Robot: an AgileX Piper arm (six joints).
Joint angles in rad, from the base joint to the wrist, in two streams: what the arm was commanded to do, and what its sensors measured. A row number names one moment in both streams.
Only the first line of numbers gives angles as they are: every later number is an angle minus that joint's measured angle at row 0.
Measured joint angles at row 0:
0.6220, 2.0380, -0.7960, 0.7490, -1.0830, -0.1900
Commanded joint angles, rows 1 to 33:
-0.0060, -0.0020, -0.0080, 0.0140, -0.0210, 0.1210
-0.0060, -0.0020, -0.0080, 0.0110, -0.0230, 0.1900
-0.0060, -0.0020, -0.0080, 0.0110, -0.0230, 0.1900
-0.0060, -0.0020, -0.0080, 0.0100, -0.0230, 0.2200
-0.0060, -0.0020, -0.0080, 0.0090, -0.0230, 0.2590
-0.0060, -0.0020, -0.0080, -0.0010, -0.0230, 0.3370
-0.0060, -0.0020, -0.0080, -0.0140, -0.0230, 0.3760
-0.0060, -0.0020, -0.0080, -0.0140, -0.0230, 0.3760
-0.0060, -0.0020, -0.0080, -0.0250, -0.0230, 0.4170
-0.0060, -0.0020, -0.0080, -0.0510, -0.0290, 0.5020
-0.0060, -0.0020, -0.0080, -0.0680, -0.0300, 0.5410
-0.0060, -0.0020, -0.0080, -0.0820, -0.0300, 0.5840
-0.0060, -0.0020, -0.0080, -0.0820, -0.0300, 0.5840
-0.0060, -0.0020, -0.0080, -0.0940, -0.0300, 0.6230
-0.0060, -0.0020, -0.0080, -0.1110, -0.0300, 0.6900
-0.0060, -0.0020, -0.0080, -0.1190, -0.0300, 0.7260
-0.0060, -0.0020, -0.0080, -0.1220, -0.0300, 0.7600
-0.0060, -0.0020, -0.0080, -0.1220, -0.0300, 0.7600
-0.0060, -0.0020, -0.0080, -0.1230, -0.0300, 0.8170
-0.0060, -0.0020, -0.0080, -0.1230, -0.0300, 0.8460
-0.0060, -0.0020, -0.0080, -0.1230, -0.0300, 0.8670
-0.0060, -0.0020, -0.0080, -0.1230, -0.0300, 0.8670
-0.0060, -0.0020, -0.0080, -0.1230, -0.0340, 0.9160
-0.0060, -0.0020, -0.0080, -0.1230, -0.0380, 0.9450
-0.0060, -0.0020, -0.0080, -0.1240, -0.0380, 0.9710
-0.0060, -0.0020, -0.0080, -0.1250, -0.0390, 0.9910
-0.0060, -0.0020, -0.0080, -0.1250, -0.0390, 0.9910
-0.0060, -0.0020, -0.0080, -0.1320, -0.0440, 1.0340
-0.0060, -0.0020, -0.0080, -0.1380, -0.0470, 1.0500
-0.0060, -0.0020, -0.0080, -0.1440, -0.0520, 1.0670
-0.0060, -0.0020, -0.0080, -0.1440, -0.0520, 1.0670
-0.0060, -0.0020, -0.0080, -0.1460, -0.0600, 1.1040
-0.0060, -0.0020, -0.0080, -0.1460, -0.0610, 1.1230
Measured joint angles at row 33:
-0.0070, 0.0030, 0.0150, -0.0530, -0.0130, 1.0470
